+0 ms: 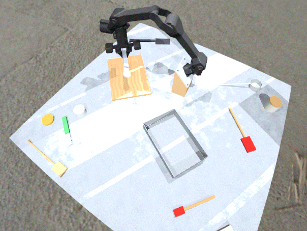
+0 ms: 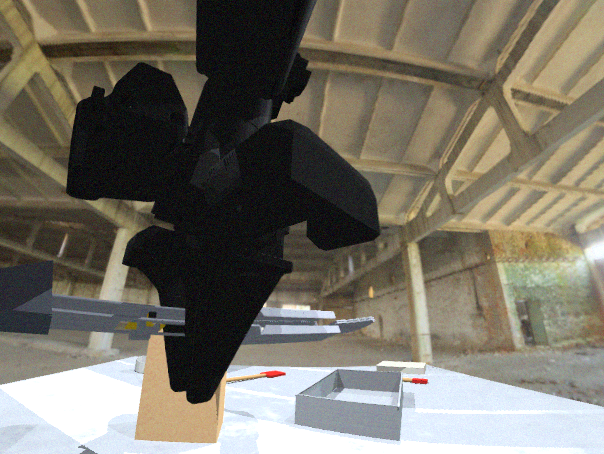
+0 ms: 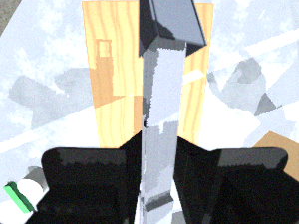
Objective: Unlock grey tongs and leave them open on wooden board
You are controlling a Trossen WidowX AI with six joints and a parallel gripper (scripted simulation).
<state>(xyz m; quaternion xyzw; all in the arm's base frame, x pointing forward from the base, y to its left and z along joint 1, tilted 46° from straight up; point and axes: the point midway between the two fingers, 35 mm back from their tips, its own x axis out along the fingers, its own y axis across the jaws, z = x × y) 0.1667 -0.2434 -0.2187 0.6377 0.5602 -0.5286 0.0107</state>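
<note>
The wooden board is 10 mm behind my gripper tip, 10 mm to the right of it and 150 mm below it. Also, from my gripper tip: black spatula (400 mm behind, 110 mm to the right, 150 mm below); then roasting tin (200 mm ahead, 490 mm to the left, 130 mm below); then white puck (370 mm ahead, 30 mm to the right, 140 mm below).
</note>
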